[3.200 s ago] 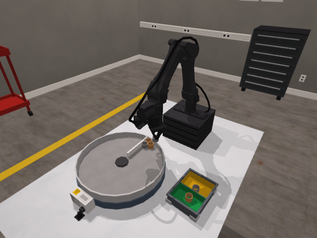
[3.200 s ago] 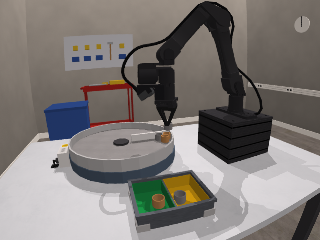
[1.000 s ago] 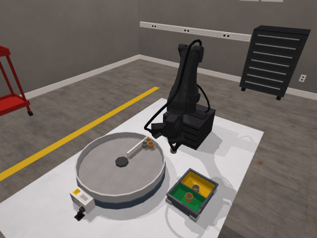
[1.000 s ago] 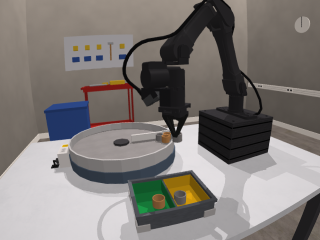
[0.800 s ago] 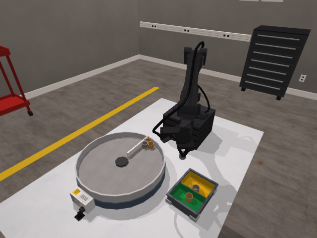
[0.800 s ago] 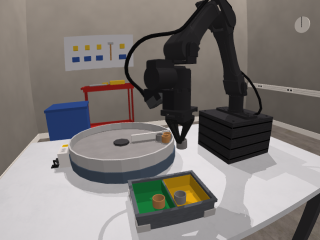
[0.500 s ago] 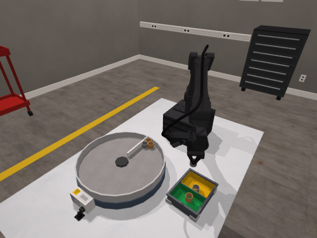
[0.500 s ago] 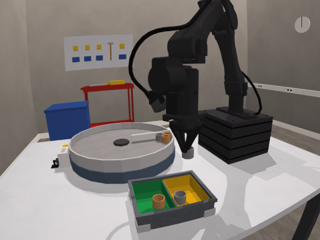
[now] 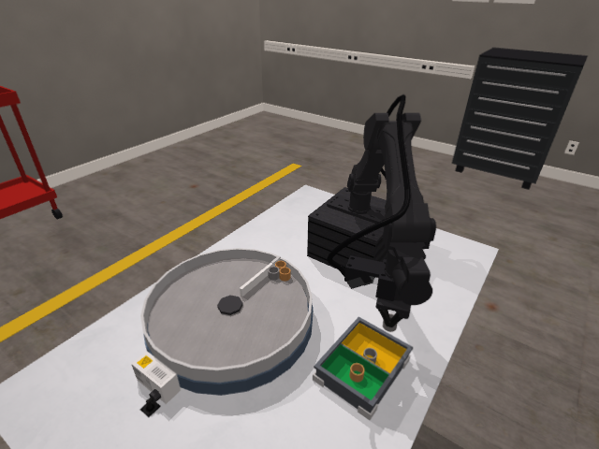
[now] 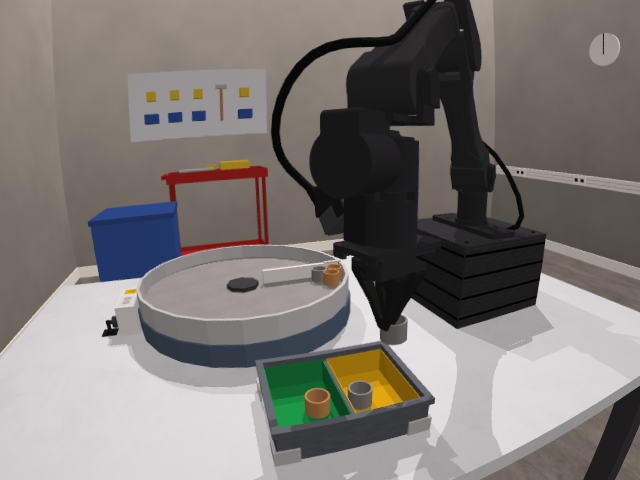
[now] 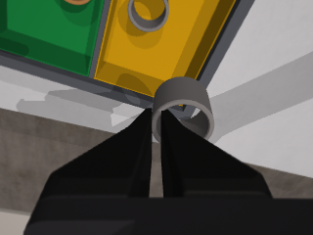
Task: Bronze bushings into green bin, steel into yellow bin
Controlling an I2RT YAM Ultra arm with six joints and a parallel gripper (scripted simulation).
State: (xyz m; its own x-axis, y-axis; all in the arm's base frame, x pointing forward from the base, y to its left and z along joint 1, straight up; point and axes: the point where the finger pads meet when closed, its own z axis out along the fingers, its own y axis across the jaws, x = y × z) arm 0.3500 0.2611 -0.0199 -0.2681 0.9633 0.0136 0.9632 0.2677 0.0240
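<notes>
Right now my hand is 12 cm above the yellow bin and 2 cm to the left of it. The rest, counted from my hand: dark grey tray: 11 cm below, 5 cm ahead, 3 cm to the right; turntable: 38 cm to the right, 11 cm ahead, 8 cm below; green bin: 12 cm below, 9 cm ahead, 3 cm to the right.
</notes>
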